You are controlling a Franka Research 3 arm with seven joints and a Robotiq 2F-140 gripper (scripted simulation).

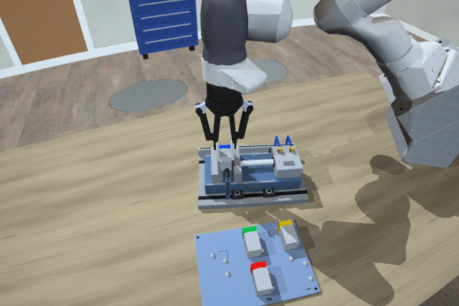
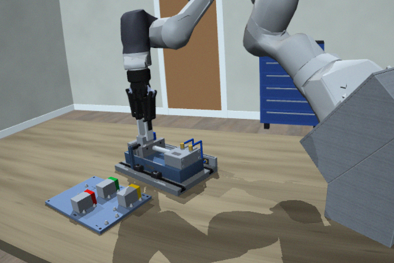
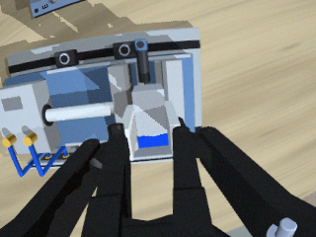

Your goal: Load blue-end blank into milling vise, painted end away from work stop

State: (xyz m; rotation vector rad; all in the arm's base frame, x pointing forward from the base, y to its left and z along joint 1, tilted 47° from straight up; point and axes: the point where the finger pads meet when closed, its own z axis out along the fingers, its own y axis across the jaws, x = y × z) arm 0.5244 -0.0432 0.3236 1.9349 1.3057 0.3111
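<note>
Right now my hand is 60 mm above the fixed jaw, 20 mm short of it and 10 mm to the left of it. The rest, counted from my hand: hosed jaw block 140 mm behind, 100 mm to the left, 60 mm below; then blue-ended blank 40 mm below; then work stop rod 40 mm to the left, 40 mm below, 30 mm ahead.
</note>
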